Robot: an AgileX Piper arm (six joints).
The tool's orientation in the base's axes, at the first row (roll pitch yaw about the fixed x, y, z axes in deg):
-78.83, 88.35, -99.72
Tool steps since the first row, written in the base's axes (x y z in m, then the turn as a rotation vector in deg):
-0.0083, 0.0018, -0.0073, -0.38, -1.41, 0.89
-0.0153, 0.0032, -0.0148, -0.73, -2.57, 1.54
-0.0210, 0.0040, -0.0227, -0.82, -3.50, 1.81
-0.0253, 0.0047, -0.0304, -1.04, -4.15, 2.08
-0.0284, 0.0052, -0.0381, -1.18, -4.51, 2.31
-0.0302, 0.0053, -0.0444, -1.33, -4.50, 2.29
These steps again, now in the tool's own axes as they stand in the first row. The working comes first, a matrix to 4 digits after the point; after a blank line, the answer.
The tool's axes in the first row as the columns of a matrix, in the base's axes (used below as rounded here):
-0.0049, 0.3565, 0.9343
-0.0284, 0.9339, -0.3565
-0.9996, -0.0282, 0.0056

0.0073, -0.0011, -0.0084, -0.85, -1.48, 0.15
0.0148, -0.0020, -0.0155, -1.46, -2.70, 0.24
0.0227, -0.0031, -0.0212, -1.71, -3.61, 0.49
0.0304, -0.0038, -0.0255, -1.96, -4.31, 0.52
0.0381, -0.0042, -0.0286, -2.18, -4.70, 0.52
0.0444, -0.0046, -0.0304, -2.15, -4.74, 0.37

